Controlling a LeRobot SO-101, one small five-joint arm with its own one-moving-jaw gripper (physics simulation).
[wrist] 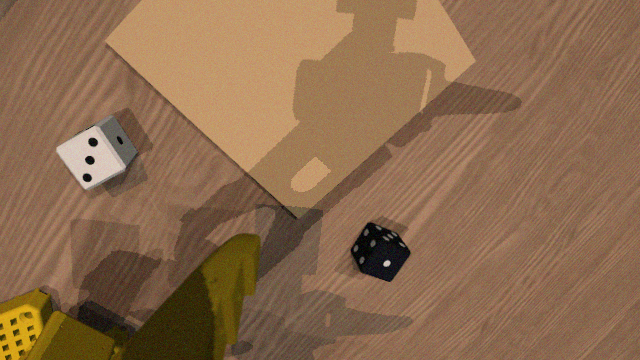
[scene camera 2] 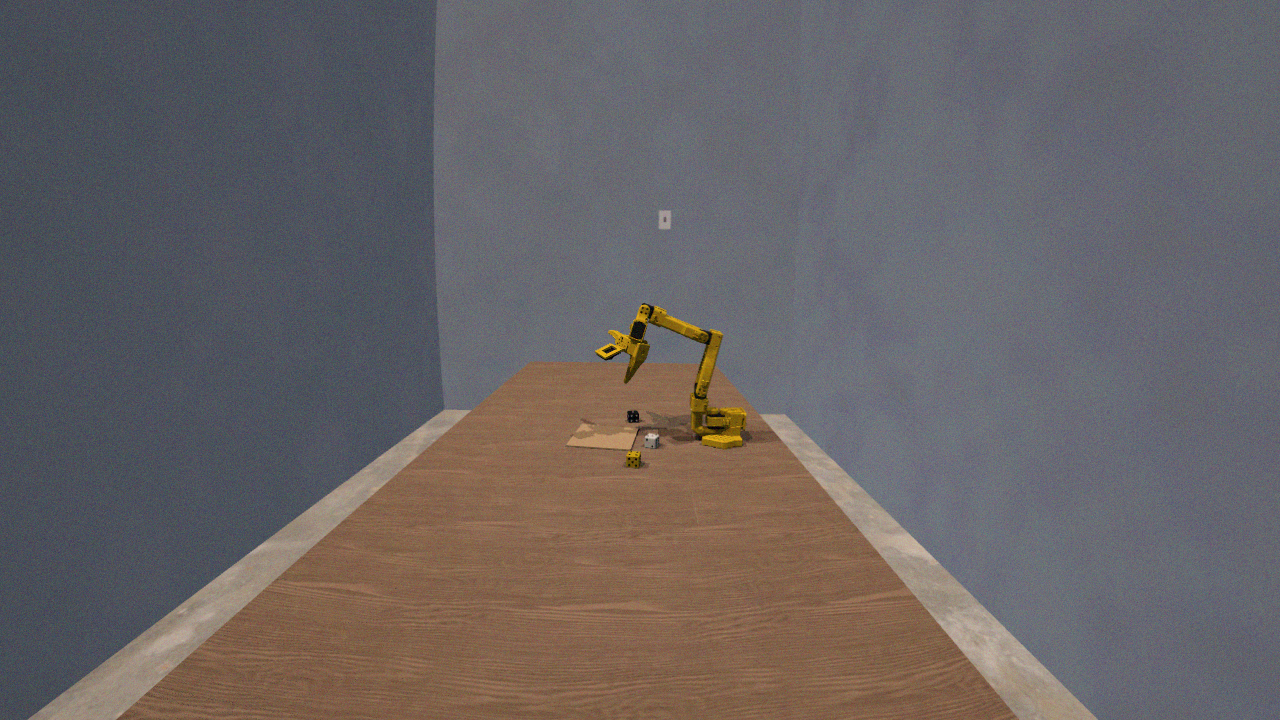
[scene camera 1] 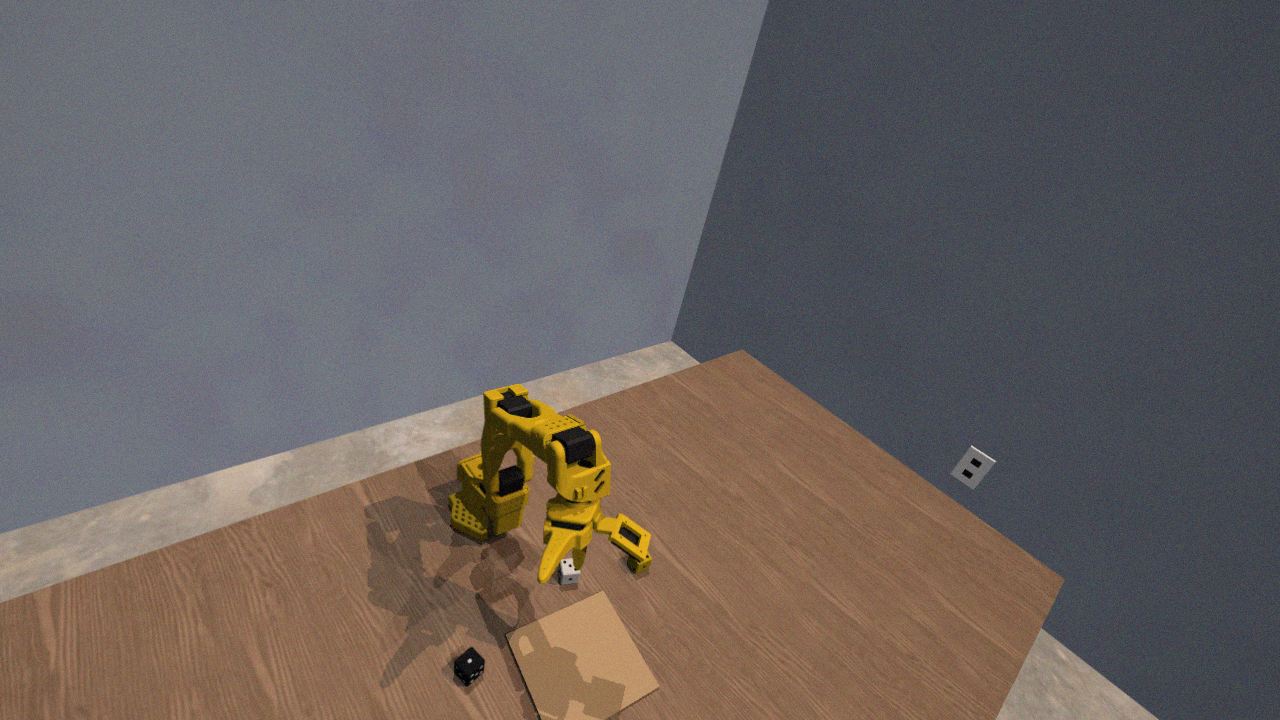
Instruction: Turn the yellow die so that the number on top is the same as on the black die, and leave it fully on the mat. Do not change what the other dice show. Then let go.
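Frame: origin at the arm's base, x ahead, y left, z up, level; millimetres.
Where they show: end effector, tool point: (wrist: 258, 257) (scene camera 2: 625, 381) (scene camera 1: 577, 567); arm's base, origin of the base link: (wrist: 69, 333) (scene camera 2: 711, 439) (scene camera 1: 493, 519).
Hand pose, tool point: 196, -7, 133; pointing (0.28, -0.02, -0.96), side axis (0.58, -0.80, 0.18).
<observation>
Each offset is from my tool point to the top centre of the thing, as dx, dy, dz. Level surfaces: height alone.
The yellow die @(-20, +145, -108) (scene camera 2: 633, 459) stands on the table off the mat, in front of it in scene view 2; its top number is too small to read. In scene view 1 it is mostly hidden by the moving jaw. The black die @(-18, -118, -108) (scene camera 1: 469, 666) (scene camera 2: 632, 416) (wrist: 382, 254) shows one pip on top and stands beside the mat. The mat @(+47, -3, -129) (scene camera 1: 617, 626) (scene camera 2: 608, 440) (wrist: 210, 75) carries the arm's shadow and no die. My gripper (scene camera 1: 594, 569) (scene camera 2: 614, 368) is fully open, empty and high above the table; in the wrist view one jaw shows.
A white die @(-59, +48, -108) (scene camera 1: 569, 571) (scene camera 2: 651, 440) (wrist: 92, 157) stands beside the mat on the robot base's side, three pips on top in the wrist view. The robot base (scene camera 1: 487, 514) (scene camera 2: 720, 420) stands near one long edge of the wooden table @(dz -133) (scene camera 1: 760, 537) (scene camera 2: 572, 555).
</observation>
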